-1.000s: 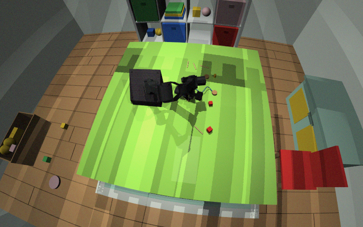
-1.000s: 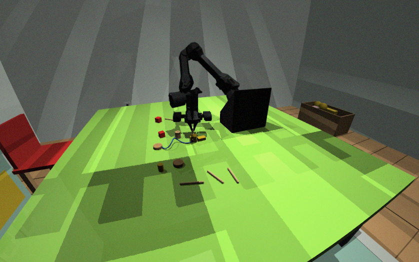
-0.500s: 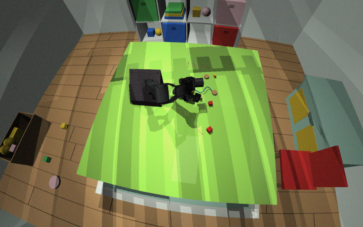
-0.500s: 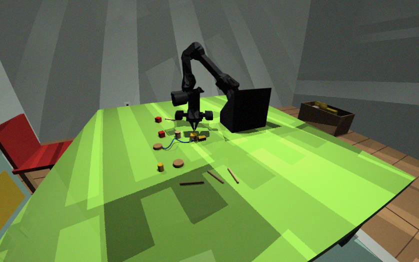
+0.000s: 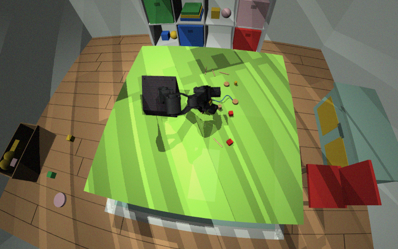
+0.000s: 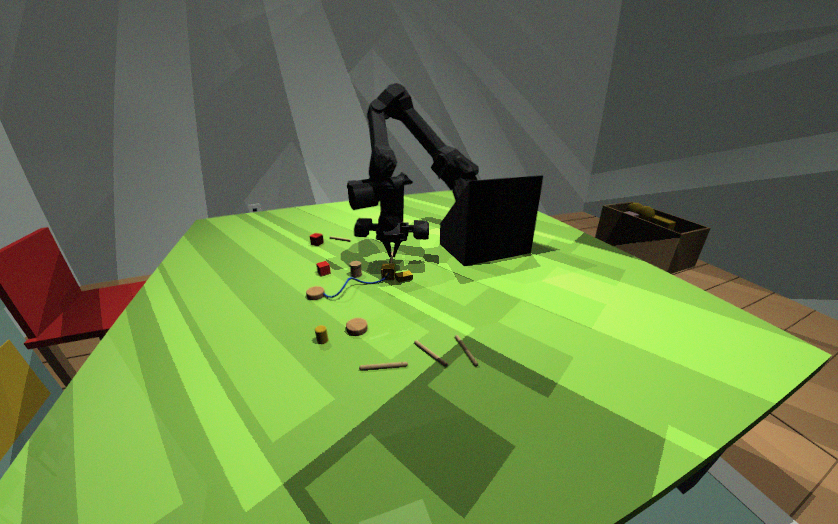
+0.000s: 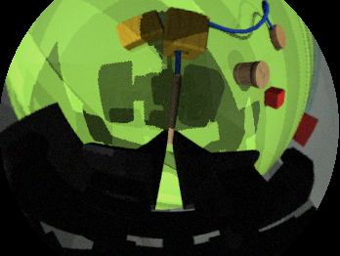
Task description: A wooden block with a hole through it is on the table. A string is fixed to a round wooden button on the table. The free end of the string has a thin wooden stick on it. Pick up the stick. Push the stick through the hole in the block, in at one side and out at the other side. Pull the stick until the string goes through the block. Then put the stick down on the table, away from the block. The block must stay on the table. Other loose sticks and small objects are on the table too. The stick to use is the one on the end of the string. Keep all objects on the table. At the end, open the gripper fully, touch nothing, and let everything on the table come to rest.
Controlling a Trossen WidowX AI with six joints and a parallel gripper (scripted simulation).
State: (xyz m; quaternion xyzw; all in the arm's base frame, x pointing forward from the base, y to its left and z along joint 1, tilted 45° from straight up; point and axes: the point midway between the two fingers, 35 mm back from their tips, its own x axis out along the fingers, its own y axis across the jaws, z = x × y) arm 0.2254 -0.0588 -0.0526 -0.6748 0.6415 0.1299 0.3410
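The brown cylinder lies 10 cm ahead of my gripper tip, 6 cm to the left of it and 1 cm above it. The rest, counted from my gripper tip: yellow cylinder (29 cm to the left, 18 cm ahead, 1 cm above); round wooden button (20 cm ahead, 14 cm to the left); thin wooden stick (4 cm to the left, 1 cm ahead, 1 cm above).
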